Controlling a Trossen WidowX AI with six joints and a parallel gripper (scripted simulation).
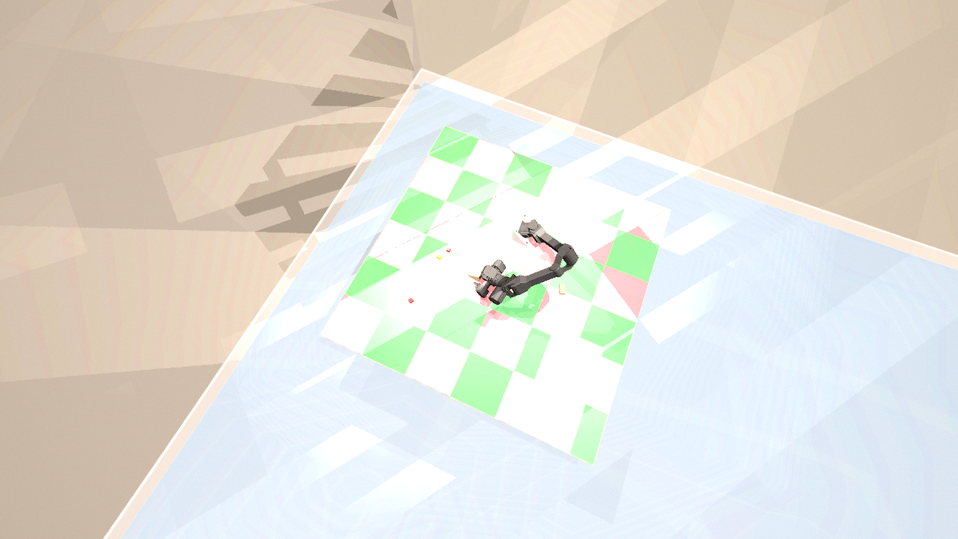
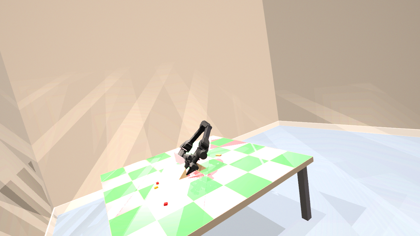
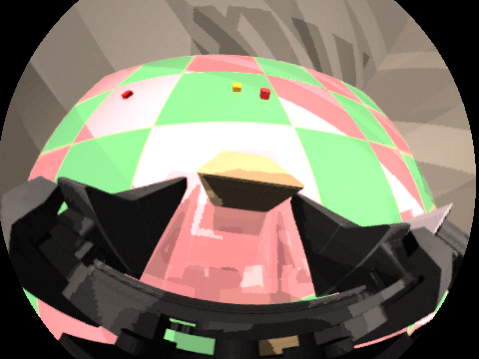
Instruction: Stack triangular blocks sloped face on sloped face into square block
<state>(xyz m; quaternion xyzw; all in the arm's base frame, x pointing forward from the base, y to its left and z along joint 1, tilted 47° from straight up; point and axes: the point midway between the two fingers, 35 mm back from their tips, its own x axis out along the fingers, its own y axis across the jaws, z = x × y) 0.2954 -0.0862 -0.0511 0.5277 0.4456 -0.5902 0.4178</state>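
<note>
Right now the triangular block is 10 mm to the right of my gripper tip and 10 mm below it.
</note>
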